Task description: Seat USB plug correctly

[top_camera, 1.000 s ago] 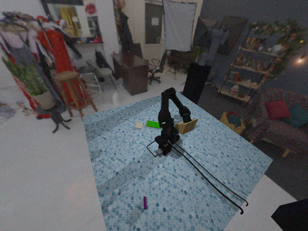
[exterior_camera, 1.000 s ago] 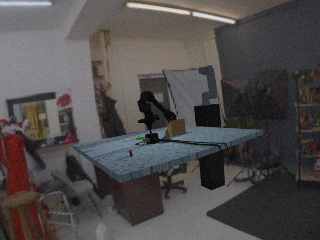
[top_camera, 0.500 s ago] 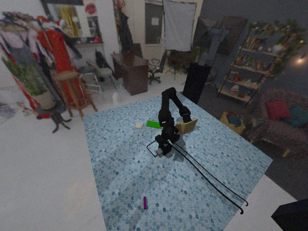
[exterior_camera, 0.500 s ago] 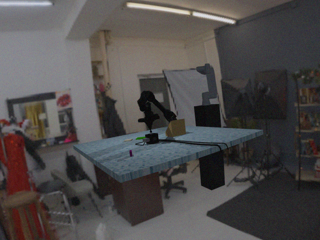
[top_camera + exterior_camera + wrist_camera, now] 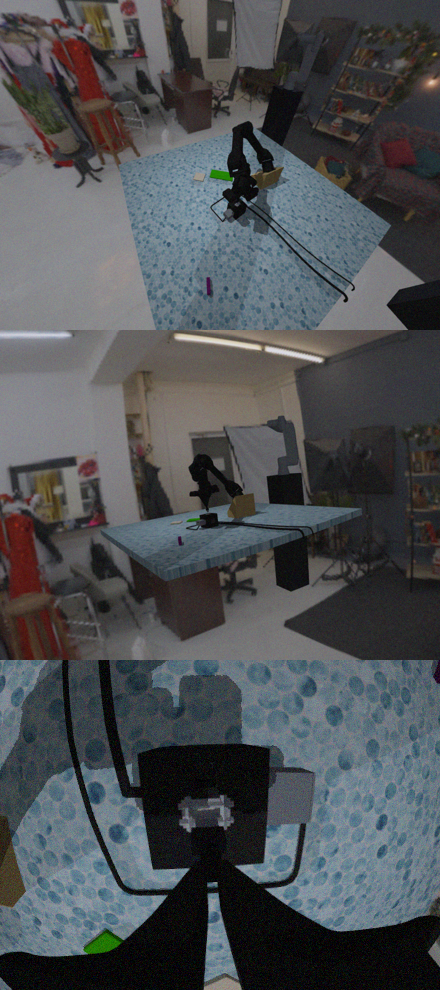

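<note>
My gripper tip is now 6 cm above the USB socket and 1 cm to the right of it. Also, from my gripper tip: green block (28 cm to the right, 12 cm below, 5 cm behind); then USB plug (1 cm below); then tan tile (32 cm to the right, 12 cm below, 10 cm ahead).
</note>
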